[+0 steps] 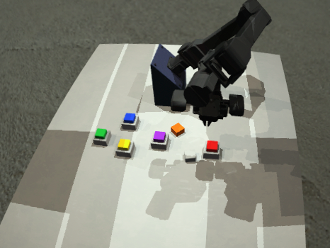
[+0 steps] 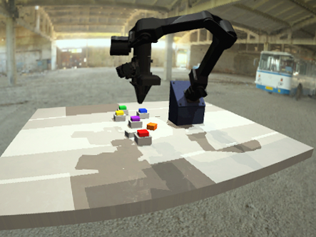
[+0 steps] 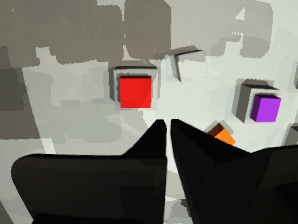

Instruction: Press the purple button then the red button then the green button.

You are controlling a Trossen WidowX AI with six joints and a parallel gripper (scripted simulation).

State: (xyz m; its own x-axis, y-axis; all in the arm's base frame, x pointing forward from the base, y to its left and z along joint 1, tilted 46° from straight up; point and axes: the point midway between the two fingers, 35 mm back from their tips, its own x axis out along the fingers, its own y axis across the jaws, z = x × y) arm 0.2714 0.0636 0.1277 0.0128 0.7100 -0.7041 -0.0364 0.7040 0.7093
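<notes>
The red button lies 1 cm behind my gripper tip, 2 cm to the left of it and 9 cm below it. Round my gripper tip: grey block: 2 cm ahead, 4 cm to the right, 12 cm below; orange block: 8 cm behind, 10 cm to the right, 12 cm below; purple button: 2 cm behind, 15 cm to the right, 9 cm below.
</notes>
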